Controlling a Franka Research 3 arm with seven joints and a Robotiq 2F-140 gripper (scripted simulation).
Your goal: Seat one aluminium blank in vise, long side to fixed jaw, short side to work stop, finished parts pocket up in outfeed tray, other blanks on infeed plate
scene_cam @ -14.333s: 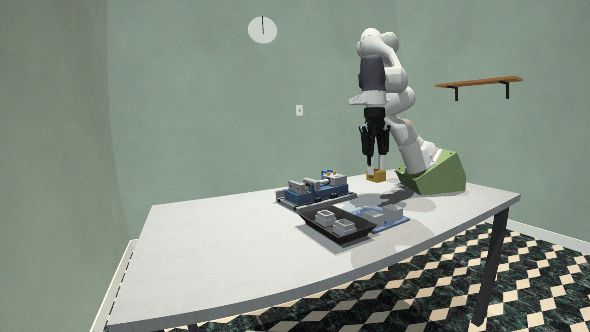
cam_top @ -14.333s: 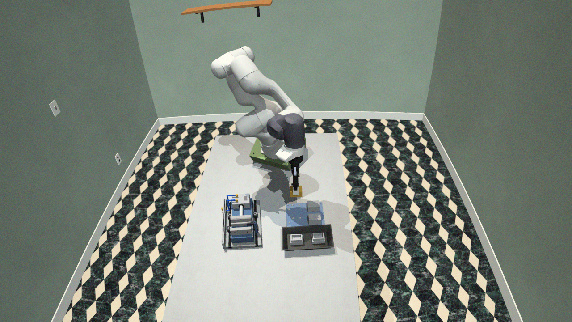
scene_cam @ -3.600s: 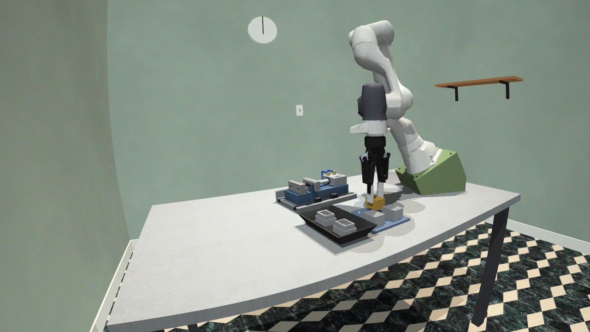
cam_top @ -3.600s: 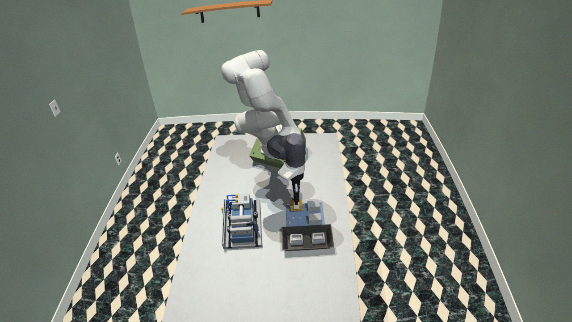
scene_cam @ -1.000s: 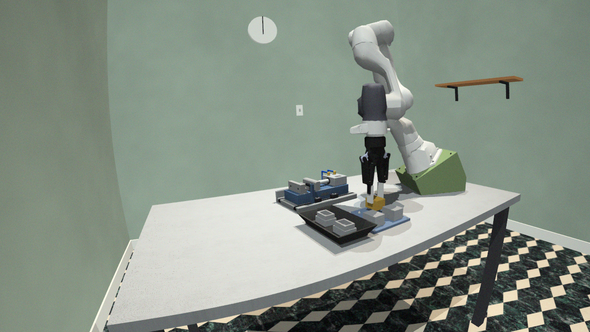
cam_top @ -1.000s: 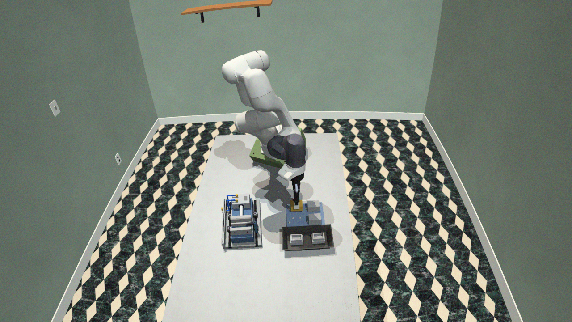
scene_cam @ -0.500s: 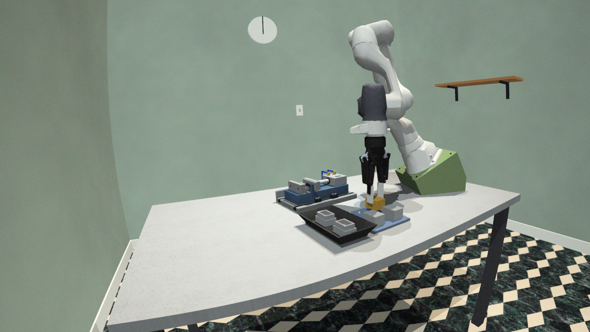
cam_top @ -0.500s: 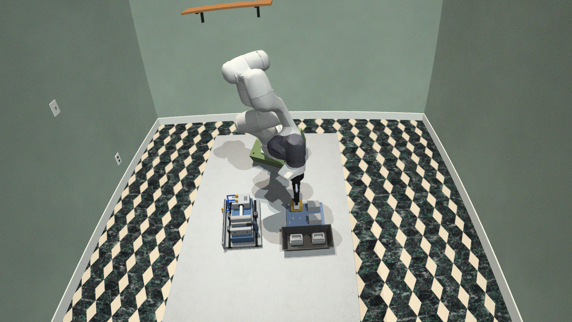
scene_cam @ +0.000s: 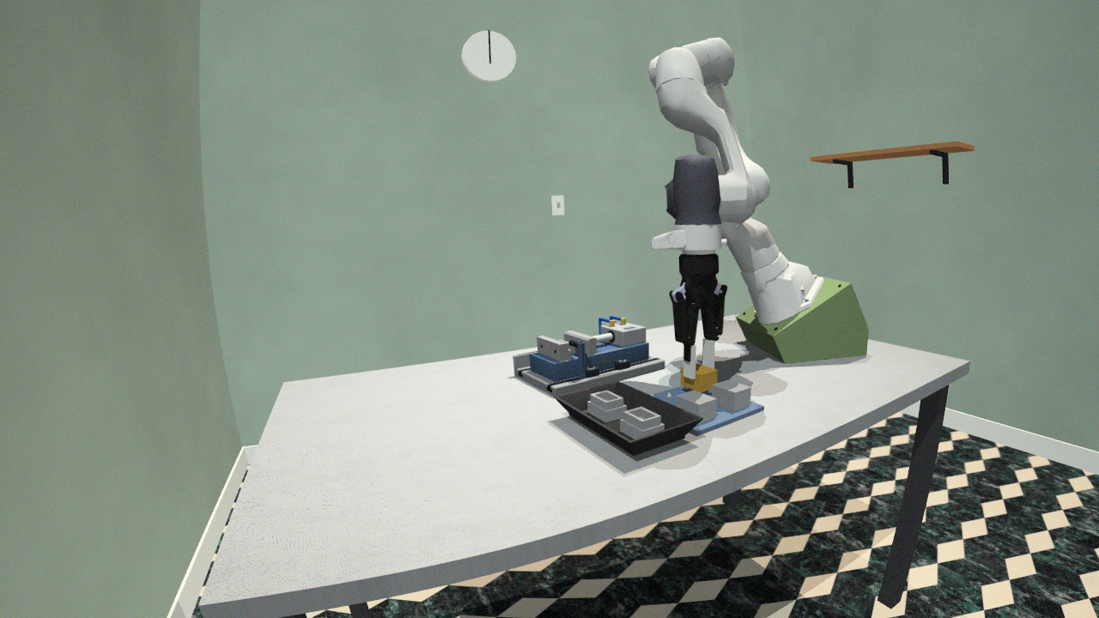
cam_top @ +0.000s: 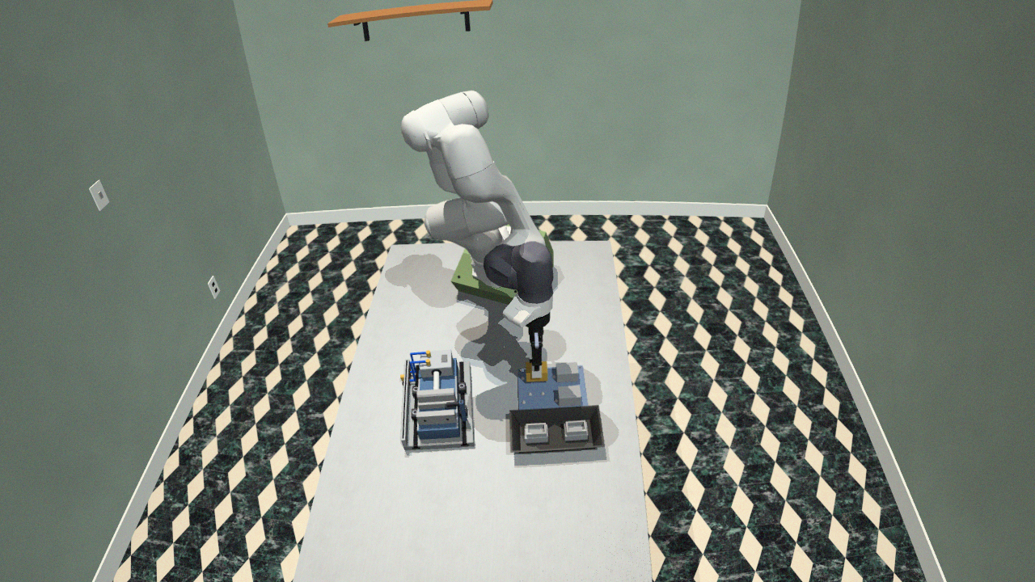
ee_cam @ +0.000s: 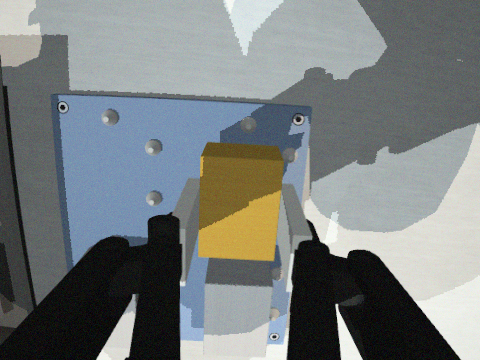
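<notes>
The brass blank lies 4 cm below my hand. Round my hand: aluminium blank 9 cm to the left, 5 cm below, 1 cm ahead; then hose block 28 cm to the right, 5 cm behind; then blue infeed plate 7 cm below, 5 cm ahead, 4 cm to the left.
</notes>
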